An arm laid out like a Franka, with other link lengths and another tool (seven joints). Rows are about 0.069 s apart.
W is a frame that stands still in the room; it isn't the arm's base.
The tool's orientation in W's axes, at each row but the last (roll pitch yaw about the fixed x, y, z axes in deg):
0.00, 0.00, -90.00
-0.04, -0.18, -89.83
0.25, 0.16, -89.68
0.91, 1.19, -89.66
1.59, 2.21, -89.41
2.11, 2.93, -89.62
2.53, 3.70, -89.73
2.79, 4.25, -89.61
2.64, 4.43, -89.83
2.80, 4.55, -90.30
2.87, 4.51, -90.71
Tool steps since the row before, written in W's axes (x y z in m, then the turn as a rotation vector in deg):
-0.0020, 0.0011, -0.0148, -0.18, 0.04, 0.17
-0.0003, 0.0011, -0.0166, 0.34, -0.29, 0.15
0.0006, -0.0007, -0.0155, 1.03, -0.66, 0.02
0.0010, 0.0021, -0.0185, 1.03, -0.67, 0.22
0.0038, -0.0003, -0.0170, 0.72, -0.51, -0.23
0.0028, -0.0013, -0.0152, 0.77, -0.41, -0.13
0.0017, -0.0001, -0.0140, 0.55, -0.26, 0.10
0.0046, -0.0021, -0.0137, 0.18, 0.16, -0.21
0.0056, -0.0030, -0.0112, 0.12, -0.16, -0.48
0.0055, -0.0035, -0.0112, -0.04, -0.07, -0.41
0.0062, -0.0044, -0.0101, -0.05, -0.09, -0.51
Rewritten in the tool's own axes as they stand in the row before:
-0.0011, -0.0020, -0.0148, -0.04, -0.18, 0.17
-0.0012, -0.0003, -0.0166, 0.29, 0.34, 0.15
0.0007, 0.0005, -0.0155, 0.67, 1.03, 0.02
-0.0017, 0.0007, -0.0186, 0.67, 1.03, 0.22
0.0010, 0.0033, -0.0171, 0.53, 0.71, -0.23
0.0021, 0.0022, -0.0152, 0.42, 0.76, -0.14
0.0010, 0.0011, -0.0140, 0.26, 0.55, 0.09
0.0031, 0.0039, -0.0137, -0.14, 0.17, -0.23
0.0039, 0.0051, -0.0112, 0.20, 0.10, -0.47
0.0043, 0.0050, -0.0111, 0.10, -0.06, -0.40
0.0051, 0.0058, -0.0100, 0.13, -0.07, -0.50

